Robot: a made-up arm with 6 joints.
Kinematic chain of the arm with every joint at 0, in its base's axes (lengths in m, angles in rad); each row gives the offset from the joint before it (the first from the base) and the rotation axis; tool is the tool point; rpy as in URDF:
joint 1: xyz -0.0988 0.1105 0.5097 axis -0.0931 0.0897 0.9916
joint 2: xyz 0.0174 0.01 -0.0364 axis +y
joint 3: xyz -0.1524 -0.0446 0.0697 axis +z
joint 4: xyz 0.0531 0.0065 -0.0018 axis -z
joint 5: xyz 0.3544 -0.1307 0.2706 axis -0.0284 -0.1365 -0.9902
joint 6: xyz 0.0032 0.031 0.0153 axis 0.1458 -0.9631 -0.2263
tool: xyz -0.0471 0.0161 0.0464 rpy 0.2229 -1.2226 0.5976
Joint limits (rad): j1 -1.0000..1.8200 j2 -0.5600..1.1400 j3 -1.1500..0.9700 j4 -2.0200..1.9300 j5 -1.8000..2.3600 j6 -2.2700..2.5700
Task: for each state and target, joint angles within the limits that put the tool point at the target. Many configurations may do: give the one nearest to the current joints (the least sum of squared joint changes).
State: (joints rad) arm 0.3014 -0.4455 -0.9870 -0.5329 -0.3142 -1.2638
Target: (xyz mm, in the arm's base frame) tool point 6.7 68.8 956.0
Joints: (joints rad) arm 0.3347 -0.4521 -0.7128 -0.8426 -0.4481 -1.3450
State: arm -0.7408 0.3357 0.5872 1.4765 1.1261 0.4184
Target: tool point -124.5 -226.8 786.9
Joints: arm -0.8300 0.1876 0.8257 1.3749 0.9373 0.5910
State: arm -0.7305 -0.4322 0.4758 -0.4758 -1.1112 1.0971
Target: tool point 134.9 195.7 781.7
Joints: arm -0.2320 0.1369 0.4700 -0.4540 -0.8835 1.6213
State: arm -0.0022 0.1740 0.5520 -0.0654 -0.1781 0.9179
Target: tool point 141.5 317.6 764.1
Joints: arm 0.0886 0.3434 0.7065 -0.2113 -0.1177 0.8240
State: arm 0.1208 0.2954 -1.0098 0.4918 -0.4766 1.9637
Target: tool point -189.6 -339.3 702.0
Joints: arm 0.4188 -0.4382 -0.9974 0.5138 -0.4820 2.0165
